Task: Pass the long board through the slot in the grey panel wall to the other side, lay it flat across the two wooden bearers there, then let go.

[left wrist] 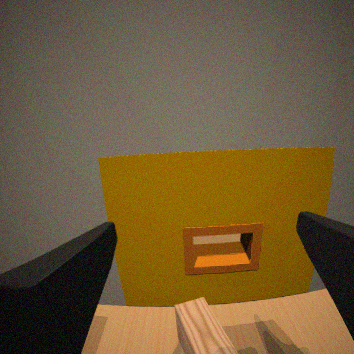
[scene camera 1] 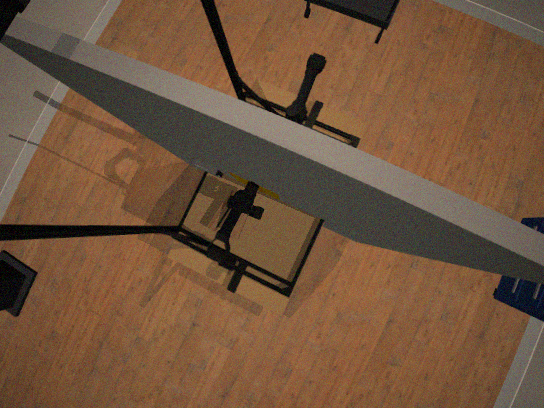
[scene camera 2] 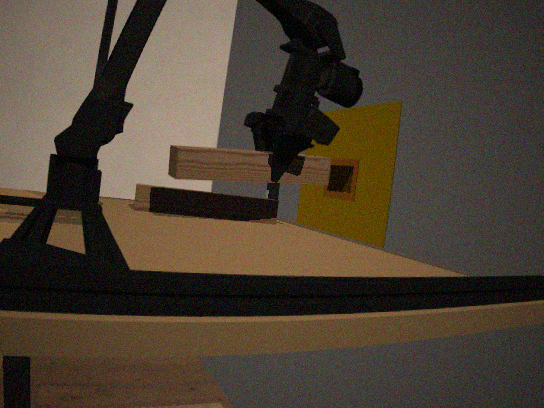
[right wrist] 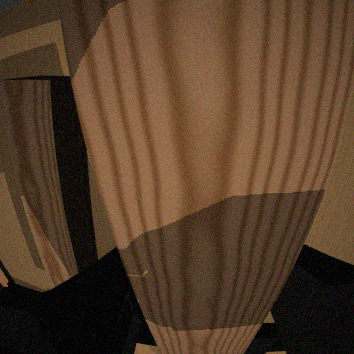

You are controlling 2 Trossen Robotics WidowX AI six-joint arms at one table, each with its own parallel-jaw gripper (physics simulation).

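Observation:
My right gripper (scene camera 1: 244, 200) (scene camera 2: 280, 167) (right wrist: 199, 232) points down and is shut on the long board (scene camera 2: 215, 164) (right wrist: 200, 125), held roughly level above the table. In scene camera 2 the board's right end overlaps the left edge of the orange slot frame (scene camera 2: 355, 180) (left wrist: 188, 252). The grey panel wall (scene camera 1: 300, 175) (scene camera 2: 450, 150) (left wrist: 200, 75) surrounds the slot's yellow patch (scene camera 2: 377, 150) (left wrist: 150, 200). My left gripper (left wrist: 208, 227) is open and empty, facing the slot. No board shows in the opening there. One wooden bearer (left wrist: 200, 320) lies below; a second is not visible.
A wooden block (scene camera 2: 143, 195) with a dark side (scene camera 2: 210, 202) lies on the table (scene camera 2: 200, 245) under the held board. Striped wood (right wrist: 30, 125) shows at the left of the right wrist view. A black frame rail (scene camera 2: 300, 295) crosses the table's near edge.

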